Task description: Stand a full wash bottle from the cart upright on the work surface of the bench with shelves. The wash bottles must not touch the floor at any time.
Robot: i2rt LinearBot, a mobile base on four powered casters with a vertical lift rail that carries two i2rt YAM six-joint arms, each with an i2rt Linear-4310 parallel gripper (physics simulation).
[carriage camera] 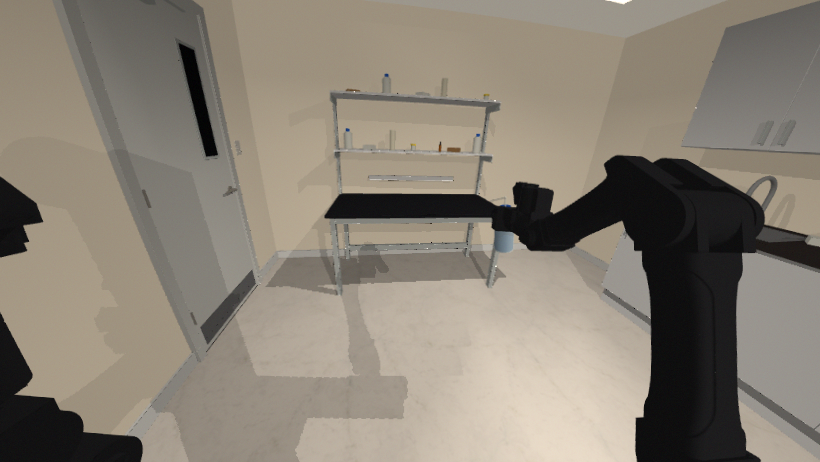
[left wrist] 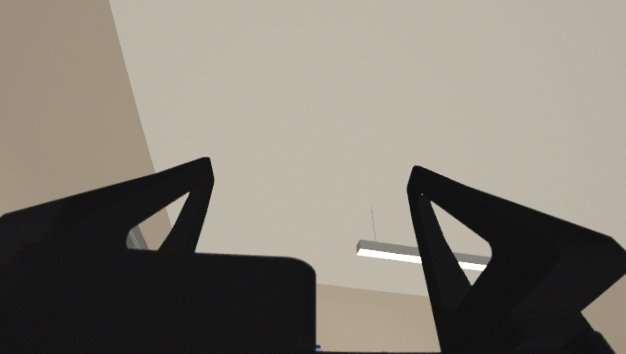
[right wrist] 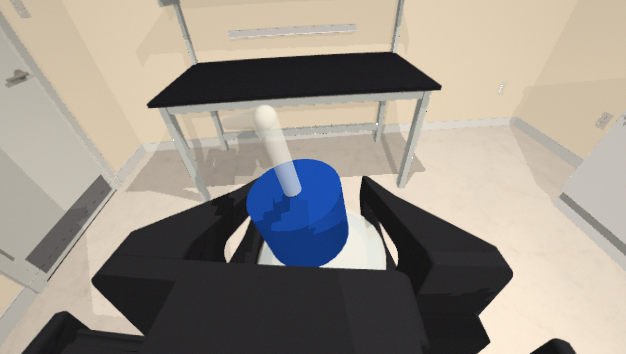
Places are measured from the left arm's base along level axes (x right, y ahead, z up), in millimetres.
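Pixels of known places: left gripper, fingertip midpoint: point(left wrist: 311, 172); right gripper, fingertip midpoint: point(carriage camera: 499, 213) point(right wrist: 316, 184).
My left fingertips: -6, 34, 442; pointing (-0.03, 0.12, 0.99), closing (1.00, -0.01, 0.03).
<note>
Behind a point stands the place of what it marks, as x, y, z.
The wash bottle point(carriage camera: 503, 241) {619, 545, 139} point(right wrist: 305, 200) {618, 563, 244}, with pale blue body, blue cap and bent white spout, hangs upright in my right gripper point(carriage camera: 500, 220) {619, 609, 209} point(right wrist: 316, 184) {619, 609, 209}. The fingers are shut around its upper part, and its lower body shows below them. In the carriage view it overlaps the right front corner of the bench with shelves point(carriage camera: 413, 220) {400, 1702, -202} point(right wrist: 300, 99) {492, 1712, -194}. The bench has a black work surface point(carriage camera: 401, 205) {297, 1932, -142} point(right wrist: 300, 75) {477, 1949, -142}, which lies farther off beyond the bottle in the right wrist view. My left gripper point(left wrist: 311, 172) {-6, 34, 442} is open and empty, pointing toward the ceiling. The cart does not show.
Two shelves point(carriage camera: 413, 99) point(carriage camera: 407, 152) above the bench hold several bottles and small items. A door point(carriage camera: 154, 172) {-961, 1098, 233} is at the left. A counter with base cabinets point(carriage camera: 780, 321) {2254, 699, -345} and a faucet point(carriage camera: 771, 186) {2655, 1224, 261} is at the right, with wall cabinets point(carriage camera: 757, 86) {2455, 1390, 835} above.
</note>
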